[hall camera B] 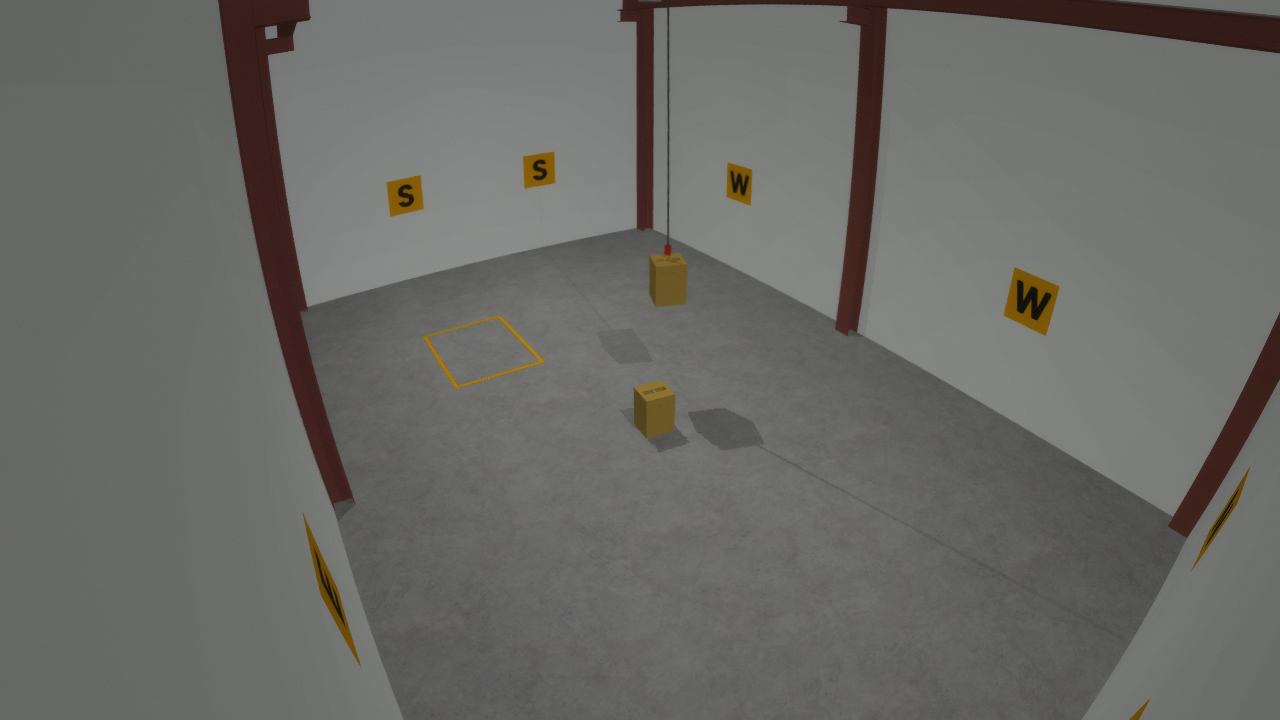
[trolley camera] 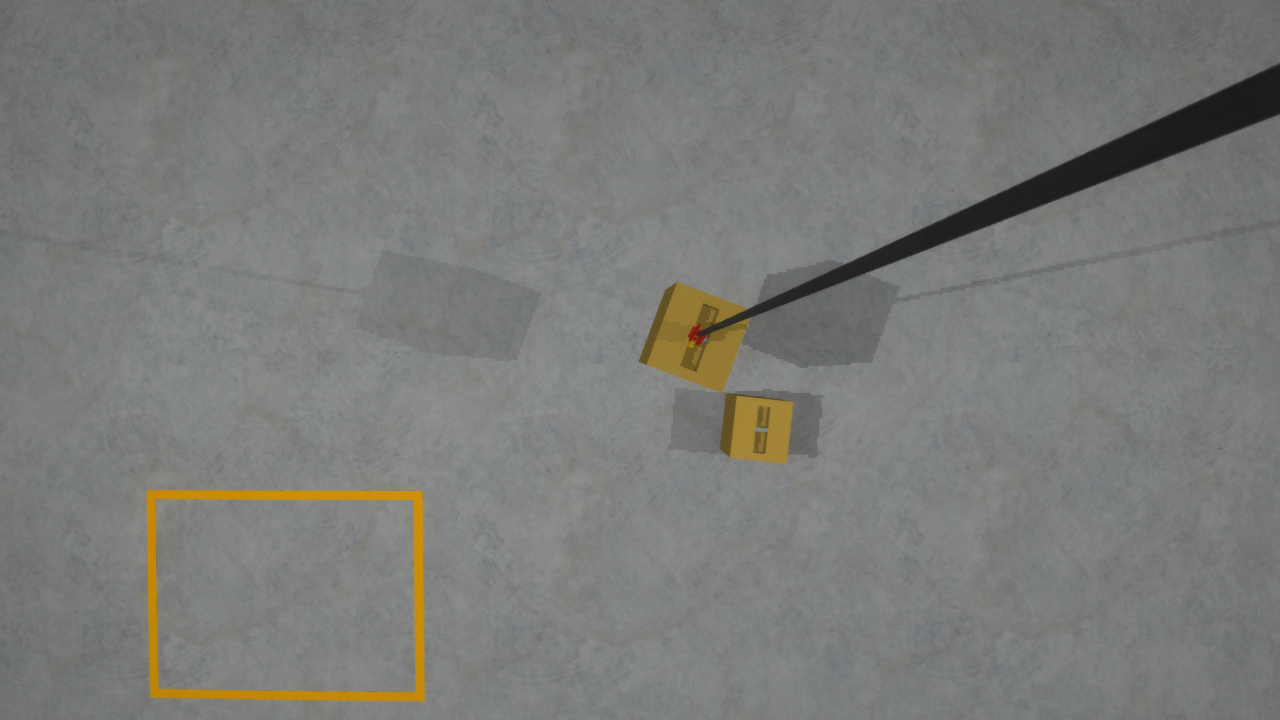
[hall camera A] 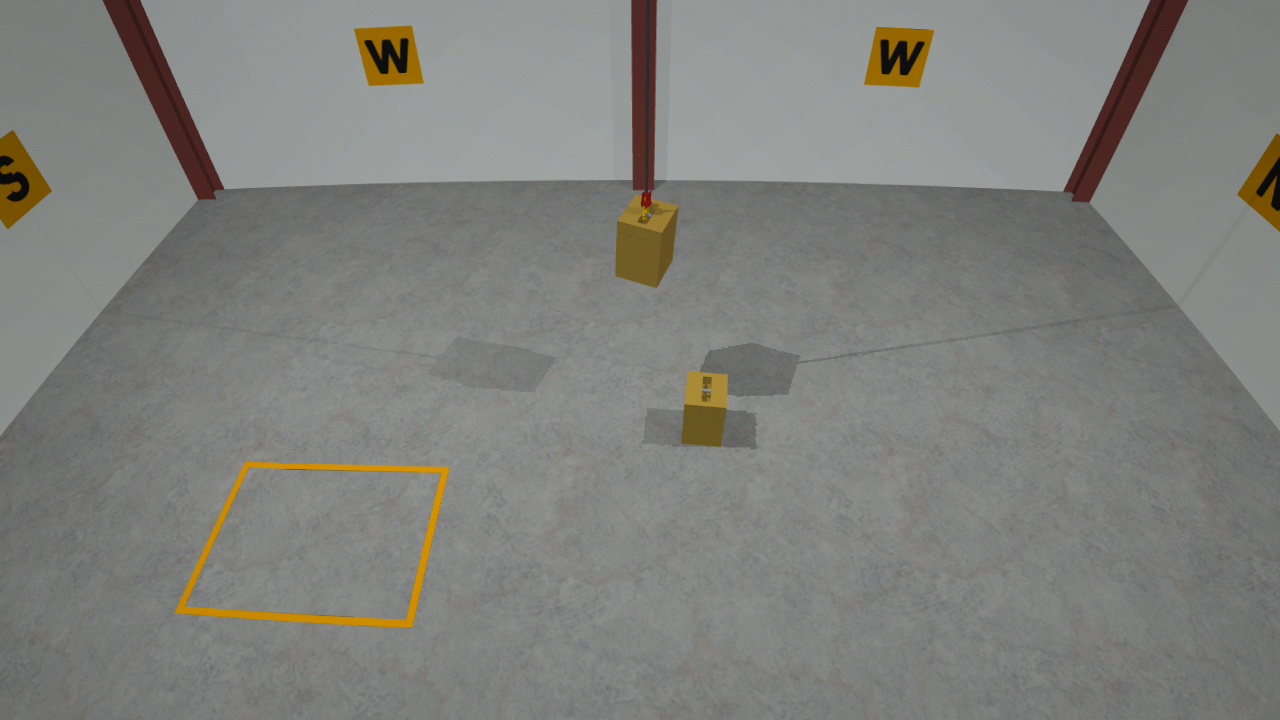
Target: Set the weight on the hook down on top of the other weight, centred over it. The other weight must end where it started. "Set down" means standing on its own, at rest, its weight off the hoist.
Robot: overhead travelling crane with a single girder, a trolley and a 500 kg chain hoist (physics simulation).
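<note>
A yellow block weight [hall camera A: 644,254] [hall camera B: 667,282] [trolley camera: 669,322] hangs on my red hook [hall camera A: 646,200] [hall camera B: 667,250] [trolley camera: 696,334], clear of the floor. It looks upright and is turned relative to the other weight. The other yellow weight [hall camera A: 704,424] [hall camera B: 654,411] [trolley camera: 775,431] stands upright on the floor, with a slot and a bar in its top. In the trolley camera view the hanging weight is above and left of it in the picture, not over it. The two are apart. My hook is shut on the hanging weight's lifting point; the hook's details are small.
An orange outlined rectangle [hall camera A: 331,617] [hall camera B: 440,362] [trolley camera: 418,595] is marked on the floor. Two shadows of the hanging weight lie on either side in the trolley camera view. Red columns [hall camera A: 643,98] [hall camera B: 863,179] stand along the walls. The dark chain [trolley camera: 984,214] crosses the trolley camera view.
</note>
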